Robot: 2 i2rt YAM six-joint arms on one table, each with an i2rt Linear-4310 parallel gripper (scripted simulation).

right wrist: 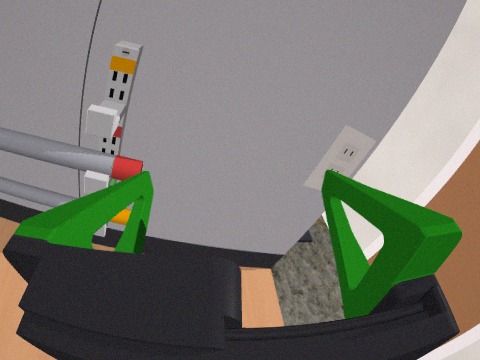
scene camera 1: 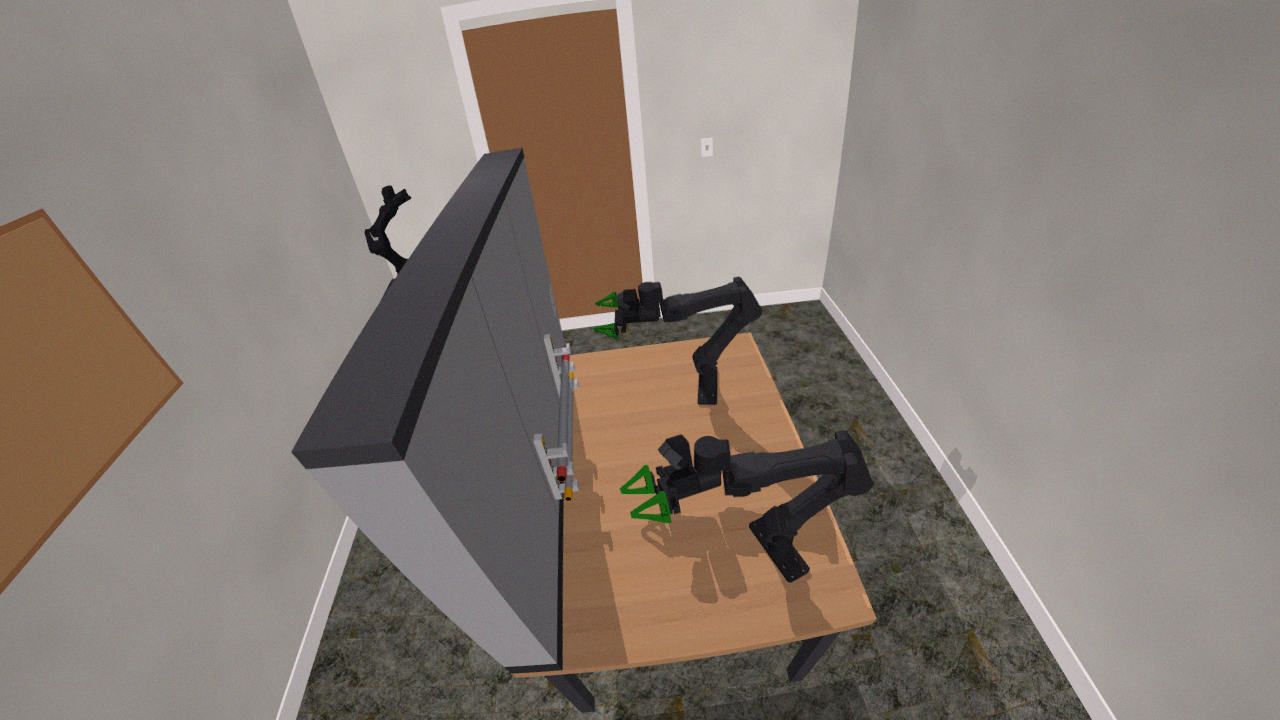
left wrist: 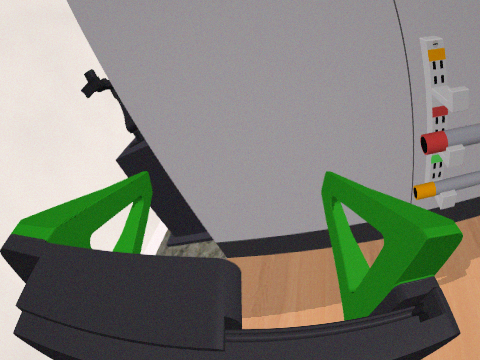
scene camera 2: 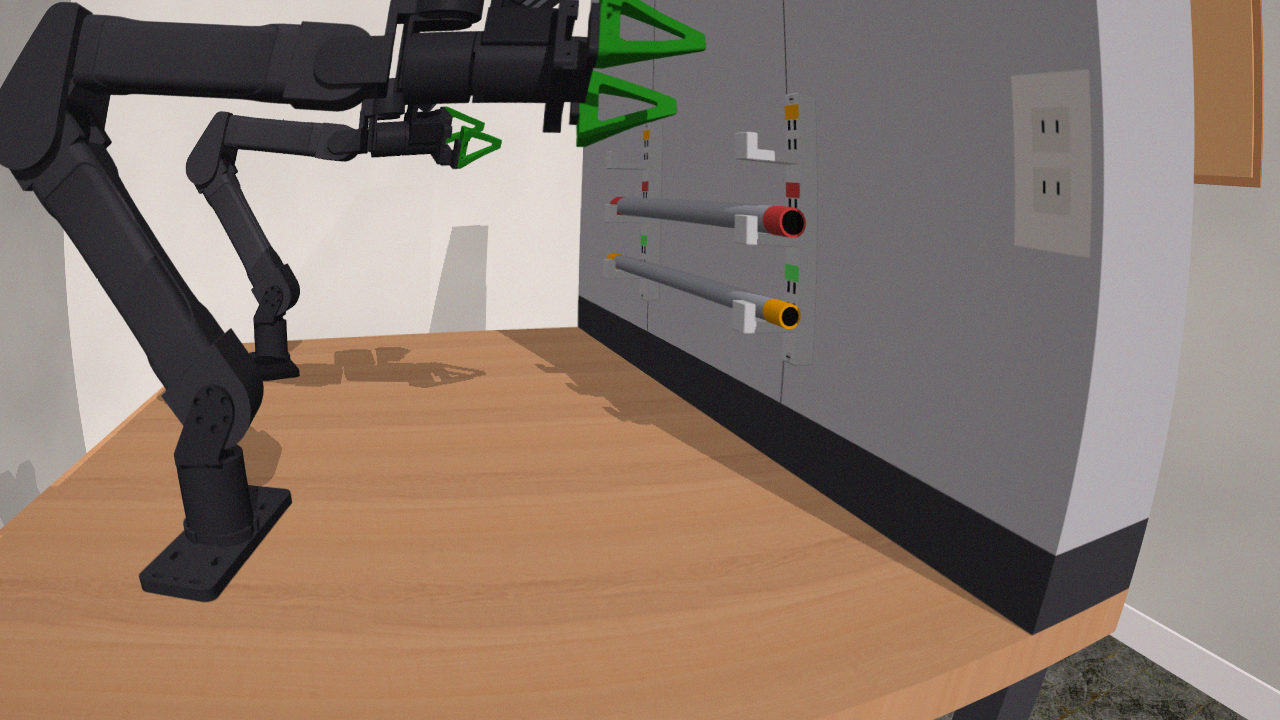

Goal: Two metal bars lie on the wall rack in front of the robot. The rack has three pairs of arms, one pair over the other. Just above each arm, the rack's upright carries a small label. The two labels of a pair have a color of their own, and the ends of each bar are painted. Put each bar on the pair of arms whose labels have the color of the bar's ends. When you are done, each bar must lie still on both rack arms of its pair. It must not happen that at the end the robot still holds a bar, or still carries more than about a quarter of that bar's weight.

Labels:
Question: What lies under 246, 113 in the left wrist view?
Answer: A grey wall panel.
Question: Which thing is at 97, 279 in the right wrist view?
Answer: My right gripper.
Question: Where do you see a grey wall panel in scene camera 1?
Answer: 467, 517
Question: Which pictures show my left gripper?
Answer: Scene camera 1, the left wrist view and scene camera 2 only.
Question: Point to a red-ended bar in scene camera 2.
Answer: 790, 222

